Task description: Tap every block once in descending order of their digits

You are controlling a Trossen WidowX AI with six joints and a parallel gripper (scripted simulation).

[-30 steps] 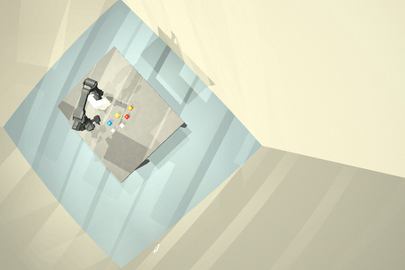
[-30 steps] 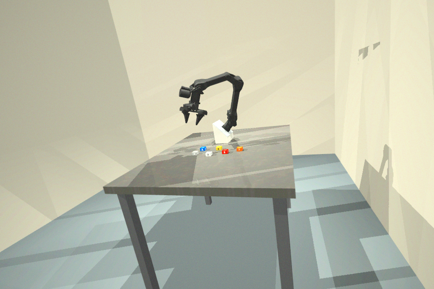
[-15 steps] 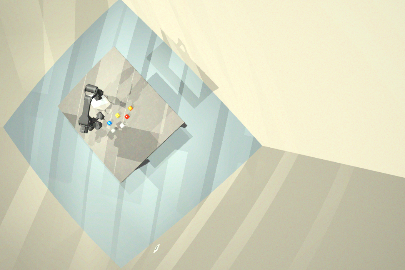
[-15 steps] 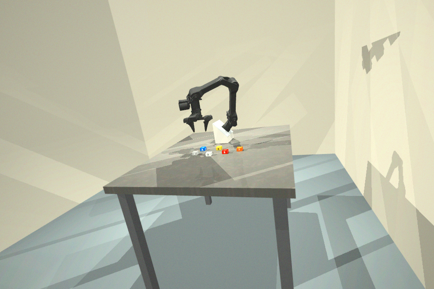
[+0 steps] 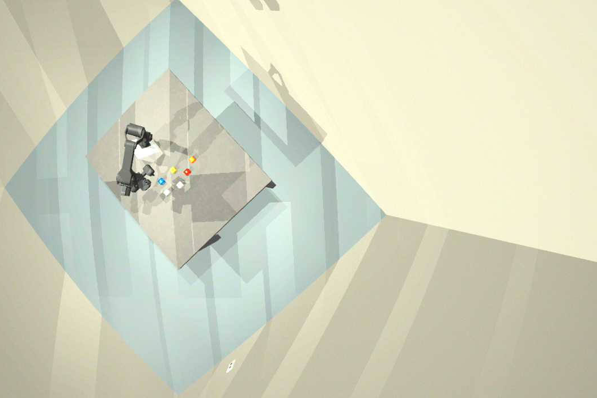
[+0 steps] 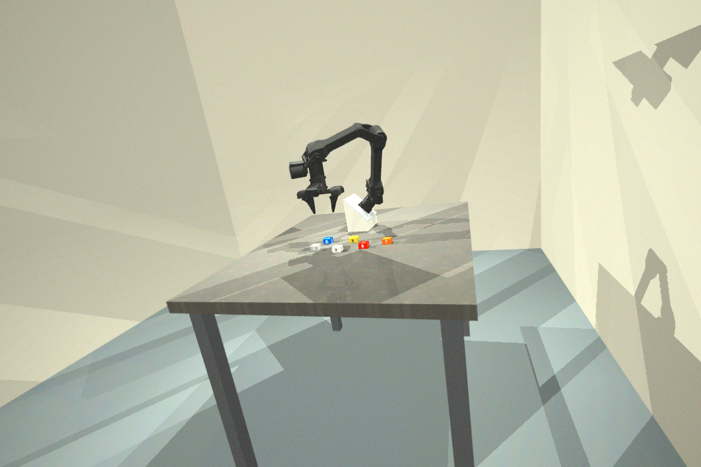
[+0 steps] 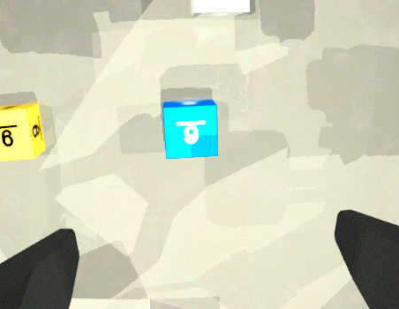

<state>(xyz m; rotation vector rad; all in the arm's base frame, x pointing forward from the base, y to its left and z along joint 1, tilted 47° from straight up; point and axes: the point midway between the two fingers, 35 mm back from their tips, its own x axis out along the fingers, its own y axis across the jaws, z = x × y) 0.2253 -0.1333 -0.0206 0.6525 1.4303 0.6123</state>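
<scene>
My gripper tip is 10 mm short of the yellow block, 110 mm to the right of it and 120 mm above it. The rest, counted from my gripper tip: blue block: 120 mm below; then white block: 120 mm ahead, 80 mm to the left, 120 mm below; then red block: 90 mm ahead, 180 mm to the left, 120 mm below.
</scene>
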